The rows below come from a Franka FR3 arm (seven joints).
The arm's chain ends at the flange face. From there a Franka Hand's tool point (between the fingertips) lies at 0.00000 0.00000 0.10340 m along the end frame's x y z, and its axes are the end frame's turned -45 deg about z.
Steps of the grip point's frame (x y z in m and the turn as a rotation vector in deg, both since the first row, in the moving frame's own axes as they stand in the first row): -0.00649 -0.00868 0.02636 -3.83 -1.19 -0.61; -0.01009 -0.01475 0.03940 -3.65 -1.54 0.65; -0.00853 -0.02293 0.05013 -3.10 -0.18 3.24; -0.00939 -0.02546 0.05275 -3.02 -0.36 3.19
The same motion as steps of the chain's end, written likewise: -0.01413 -0.00793 0.02661 -3.55 1.87 -0.61; -0.02022 -0.00993 0.03965 -3.67 1.49 0.65; -0.02585 -0.01447 0.05028 -2.32 2.06 3.24; -0.02791 -0.01577 0.05290 -2.39 1.88 3.19
